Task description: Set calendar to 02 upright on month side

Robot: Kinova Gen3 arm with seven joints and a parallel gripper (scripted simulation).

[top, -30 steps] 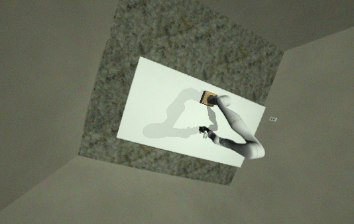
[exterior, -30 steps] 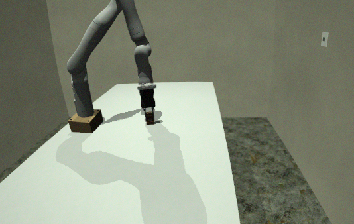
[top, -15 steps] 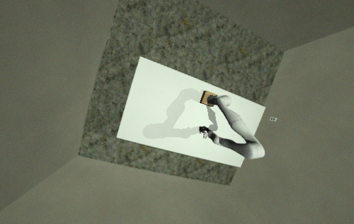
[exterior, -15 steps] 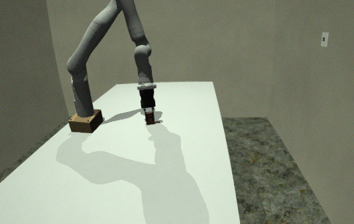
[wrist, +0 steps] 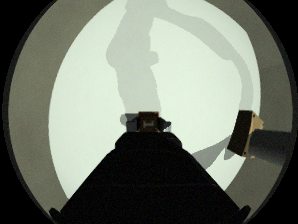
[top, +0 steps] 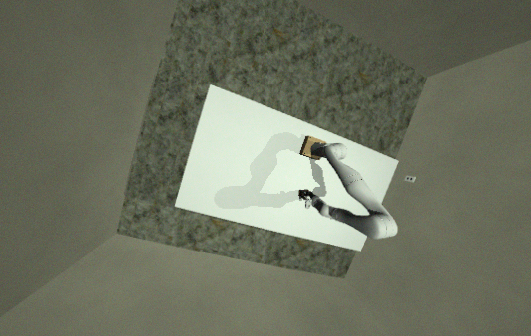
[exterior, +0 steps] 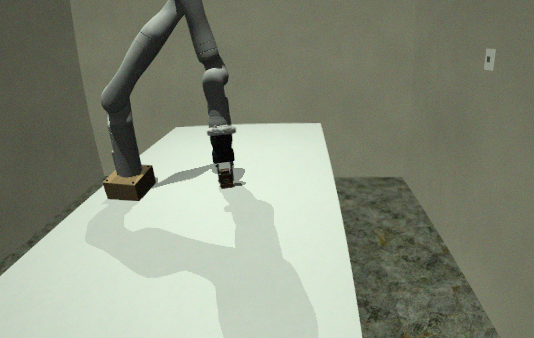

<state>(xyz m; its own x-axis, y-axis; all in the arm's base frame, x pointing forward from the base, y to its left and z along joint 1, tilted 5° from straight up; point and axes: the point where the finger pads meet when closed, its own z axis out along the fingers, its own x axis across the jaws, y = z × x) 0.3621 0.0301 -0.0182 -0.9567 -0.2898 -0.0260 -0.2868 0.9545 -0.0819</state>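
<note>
Right now my hand is 10 mm above the brown calendar cube. From my hand the other things lie so: brown tray (30 mm below, 20 mm to the left, 10 mm behind).
</note>
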